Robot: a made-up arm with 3 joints. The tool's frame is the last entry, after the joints.
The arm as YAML. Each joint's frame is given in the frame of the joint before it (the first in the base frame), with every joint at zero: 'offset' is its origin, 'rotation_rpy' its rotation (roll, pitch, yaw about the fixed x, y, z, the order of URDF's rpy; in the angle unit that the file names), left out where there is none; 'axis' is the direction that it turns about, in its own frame. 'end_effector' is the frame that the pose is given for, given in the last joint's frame.
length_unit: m
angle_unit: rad
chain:
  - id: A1
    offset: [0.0, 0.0, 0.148]
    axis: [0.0, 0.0, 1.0]
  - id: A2
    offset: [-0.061, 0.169, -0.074]
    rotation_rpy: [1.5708, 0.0, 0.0]
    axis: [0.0, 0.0, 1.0]
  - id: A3
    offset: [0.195, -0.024, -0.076]
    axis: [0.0, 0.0, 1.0]
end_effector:
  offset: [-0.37, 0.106, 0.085]
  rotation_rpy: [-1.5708, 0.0, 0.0]
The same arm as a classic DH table. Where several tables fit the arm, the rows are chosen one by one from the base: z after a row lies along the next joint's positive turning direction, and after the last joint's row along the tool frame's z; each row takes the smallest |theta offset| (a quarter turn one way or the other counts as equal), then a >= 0, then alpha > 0; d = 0 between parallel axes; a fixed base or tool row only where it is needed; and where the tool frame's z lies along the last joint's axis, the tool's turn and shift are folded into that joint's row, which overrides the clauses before.
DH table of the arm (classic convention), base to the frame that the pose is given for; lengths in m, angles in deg. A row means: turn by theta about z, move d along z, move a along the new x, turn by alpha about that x. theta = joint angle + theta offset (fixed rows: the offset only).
A1: a -0.0610, alpha 90.00, d 0.0740, theta0 0.00
A2: a 0.1965, alpha 0.00, d 0.0000, theta0 -7.02
A3: a -0.3700, alpha -90.00, d -0.1600, theta0 7.02
tool (fixed): a 0.0000, alpha 0.00, d 0.1060, theta0 0.00

